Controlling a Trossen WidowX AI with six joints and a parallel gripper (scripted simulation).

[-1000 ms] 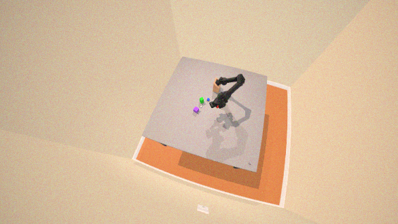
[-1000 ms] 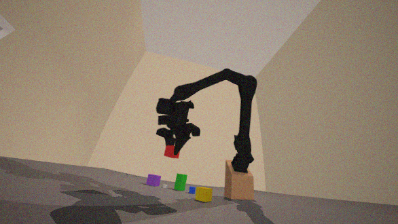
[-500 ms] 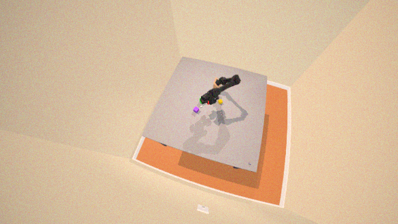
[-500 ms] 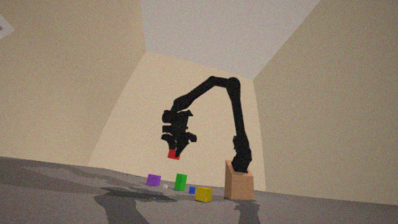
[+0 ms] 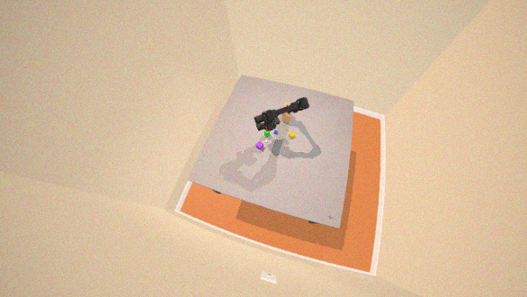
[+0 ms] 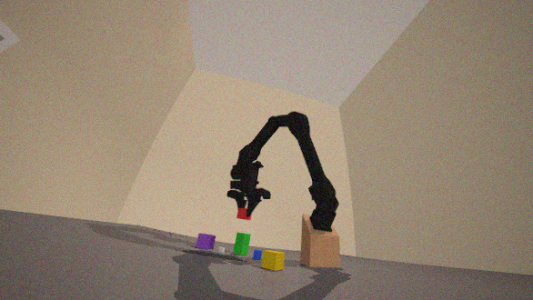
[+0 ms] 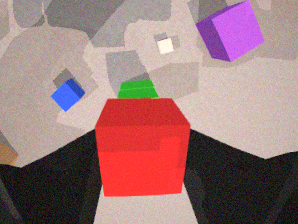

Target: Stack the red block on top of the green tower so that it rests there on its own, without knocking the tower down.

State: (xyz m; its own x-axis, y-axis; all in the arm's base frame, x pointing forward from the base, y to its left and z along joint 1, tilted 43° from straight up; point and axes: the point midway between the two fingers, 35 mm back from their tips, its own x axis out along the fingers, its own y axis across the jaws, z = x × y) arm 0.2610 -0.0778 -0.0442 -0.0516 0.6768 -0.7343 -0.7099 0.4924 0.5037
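Now: gripper tip 6 cm short of the tiny white piece, 1 cm to the right of it and 12 cm above it. Round my gripper tip: red block: 1 cm above; then purple block: 12 cm ahead, 3 cm to the right, 11 cm below; then blue block: 6 cm behind, 5 cm to the left, 12 cm below.
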